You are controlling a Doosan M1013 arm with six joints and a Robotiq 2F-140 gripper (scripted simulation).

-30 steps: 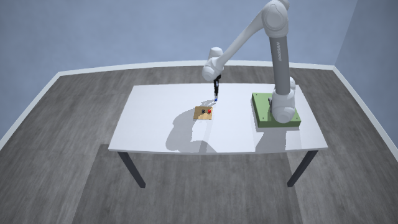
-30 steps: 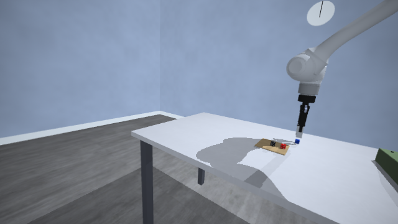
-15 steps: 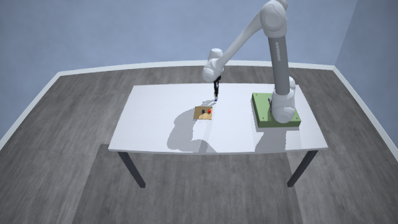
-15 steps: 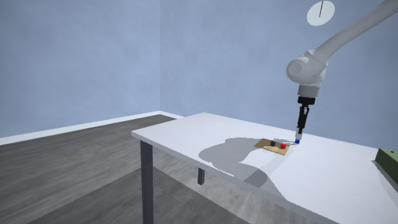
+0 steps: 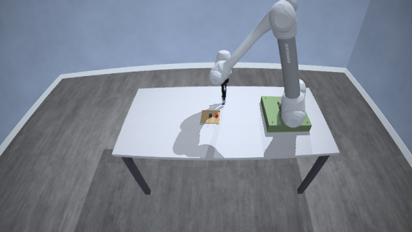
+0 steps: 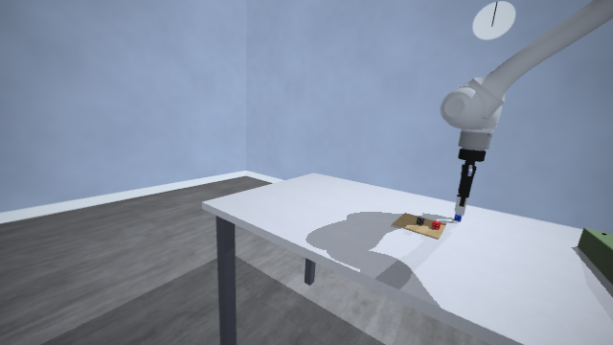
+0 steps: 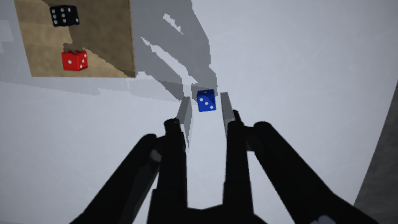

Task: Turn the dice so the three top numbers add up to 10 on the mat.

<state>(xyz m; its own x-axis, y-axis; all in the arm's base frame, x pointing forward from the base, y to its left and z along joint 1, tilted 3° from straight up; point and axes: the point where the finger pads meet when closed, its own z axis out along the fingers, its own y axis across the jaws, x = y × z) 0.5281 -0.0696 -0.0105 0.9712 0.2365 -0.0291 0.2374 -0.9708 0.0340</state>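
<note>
Now: hand 5 cm above the blue die. Also, from my hand: black die (8 cm ahead, 16 cm to the left, 5 cm below); tan mat (8 cm ahead, 16 cm to the left, 6 cm below); red die (3 cm ahead, 15 cm to the left, 5 cm below).
</note>
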